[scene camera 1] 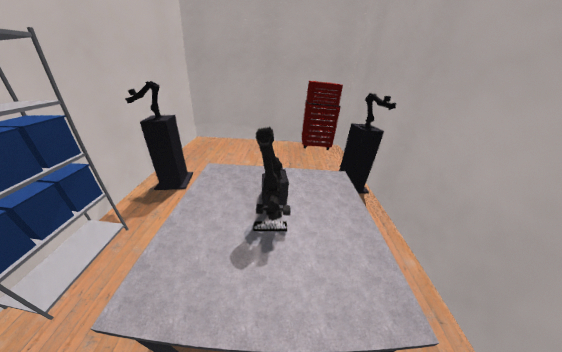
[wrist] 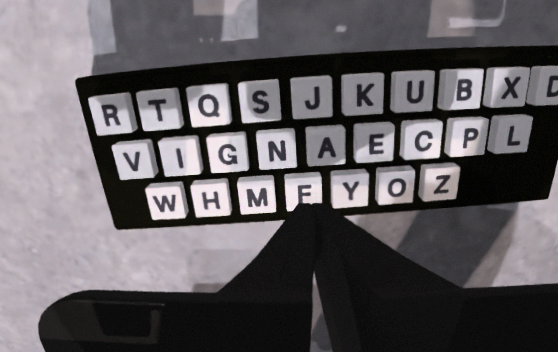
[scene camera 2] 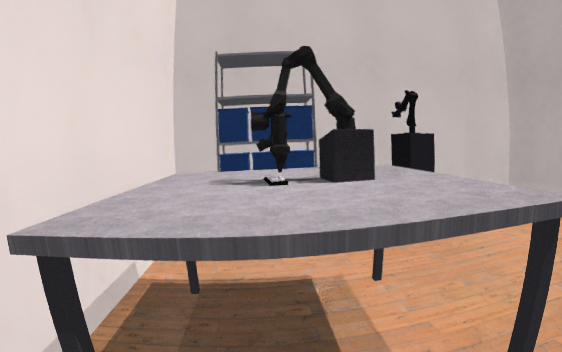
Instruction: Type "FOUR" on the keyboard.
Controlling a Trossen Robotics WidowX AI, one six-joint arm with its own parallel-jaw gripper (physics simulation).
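Pixels of known places: gripper, fingertip midpoint: (scene camera 1: 272, 220) (wrist: 309, 216) (scene camera 2: 279, 172); arm's base at its link origin: (scene camera 2: 347, 133).
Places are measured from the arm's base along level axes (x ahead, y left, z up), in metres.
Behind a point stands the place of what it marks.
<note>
The black keyboard (scene camera 1: 270, 229) @[x 0.299, y -0.072, z -0.163 m] (scene camera 2: 276, 183) @[x 0.289, y 0.024, z -0.166 m] (wrist: 500, 180) @[x 0.243, y -0.136, z -0.161 m] lies on the table, its white keys facing up in three rows. My gripper (scene camera 2: 280, 170) @[x 0.256, y -0.055, z -0.136 m] (wrist: 309, 216) @[x 0.256, y -0.055, z -0.136 m] is shut and empty, pointing down over the keyboard's bottom row. In the wrist view its tips cover the lower edge of the F key (wrist: 303, 187) @[x 0.257, y -0.054, z -0.156 m]; whether they touch it I cannot tell. The O key (wrist: 396, 188) @[x 0.250, y -0.090, z -0.156 m] is in the same row, right of the Y key (wrist: 349, 189) @[x 0.253, y -0.072, z -0.156 m]. The U key (wrist: 414, 91) @[x 0.287, y -0.098, z -0.156 m] is in the top row, right of K. The R key (wrist: 111, 116) @[x 0.296, y 0.009, z -0.156 m] is at the top row's left end.
The grey table (scene camera 1: 300, 300) @[x 0.686, y 0.005, z -0.173 m] (scene camera 2: 200, 215) @[x 0.543, y 0.401, z -0.173 m] also bears my arm's black base block (scene camera 2: 347, 155) @[x 0.037, y 0.065, z -0.080 m]. Beyond it stand two black pedestals (scene camera 1: 162, 150) (scene camera 1: 361, 150) with other arms, and a red cabinet (scene camera 1: 322, 115). A shelf unit (scene camera 1: 75, 125) (scene camera 2: 217, 100) holds blue bins (scene camera 1: 50, 140).
</note>
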